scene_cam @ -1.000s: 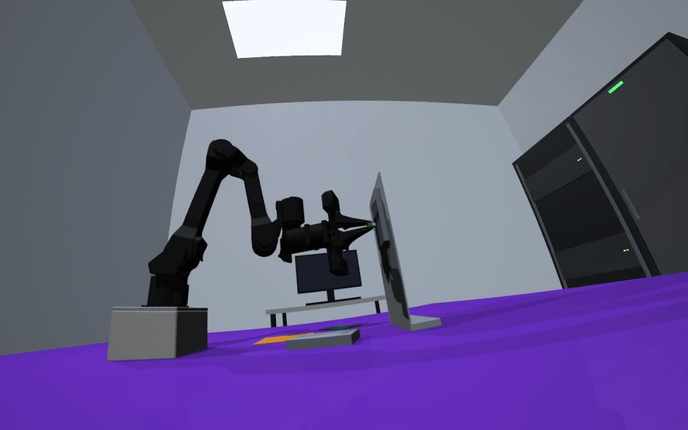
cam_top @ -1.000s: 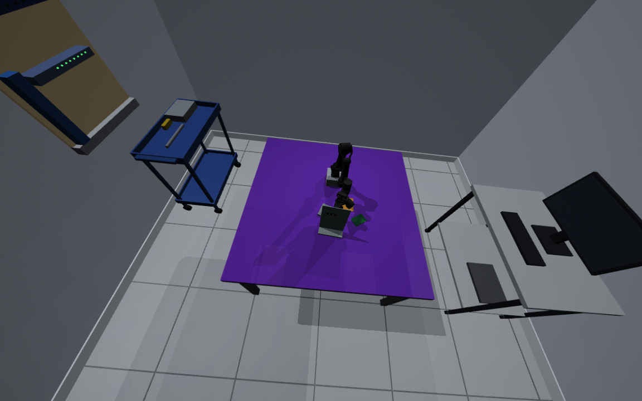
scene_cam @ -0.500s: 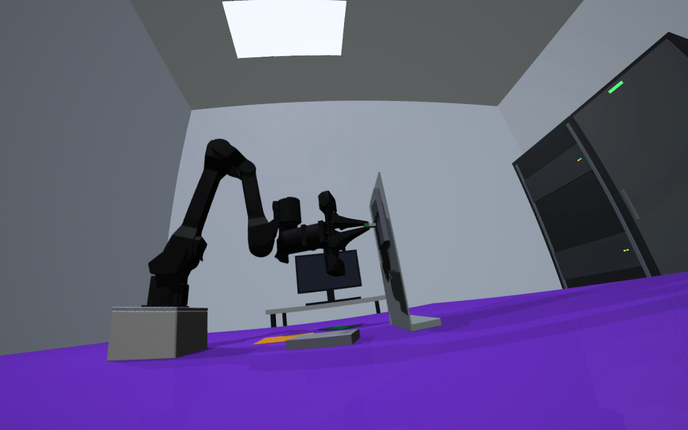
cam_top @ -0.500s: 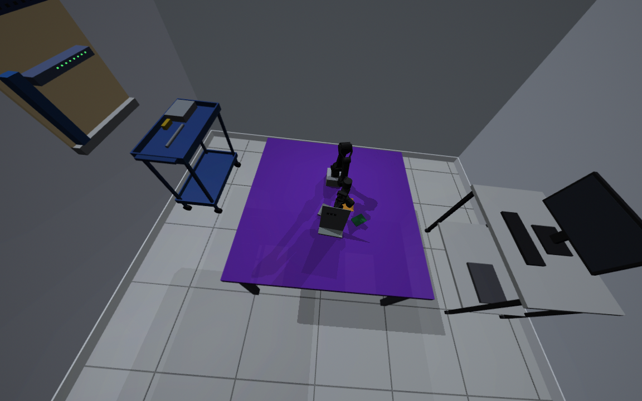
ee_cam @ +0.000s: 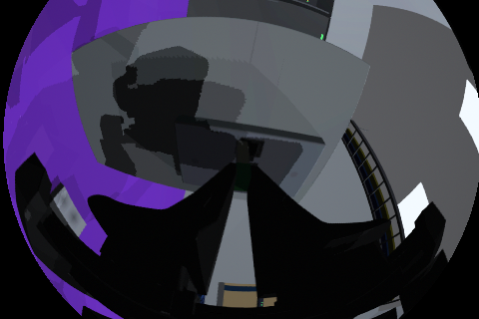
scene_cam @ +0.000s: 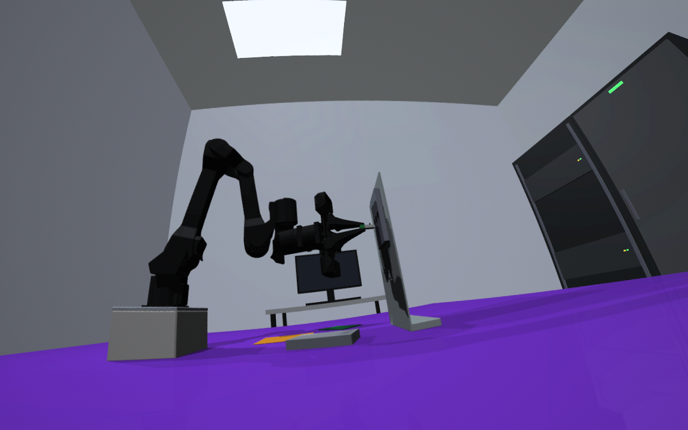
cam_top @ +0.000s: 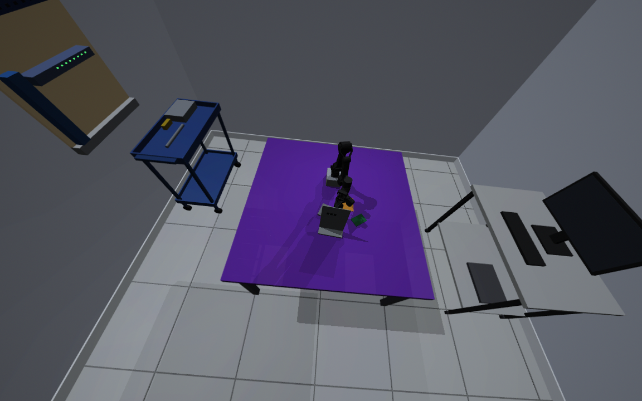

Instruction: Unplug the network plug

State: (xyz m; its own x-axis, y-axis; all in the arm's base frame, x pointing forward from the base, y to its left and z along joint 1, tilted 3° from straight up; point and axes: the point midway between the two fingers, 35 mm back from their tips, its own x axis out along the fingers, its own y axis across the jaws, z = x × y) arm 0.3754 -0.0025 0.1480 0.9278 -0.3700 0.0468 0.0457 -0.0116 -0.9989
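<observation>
Now: the orange square 19 cm behind my gripper tip, 11 cm to the left of it and 21 cm below it. Round my gripper tip: network plug 1 cm ahead; flat grey block 11 cm behind, 5 cm to the right, 20 cm below; grey panel 4 cm ahead, 2 cm to the right, 8 cm below.
</observation>
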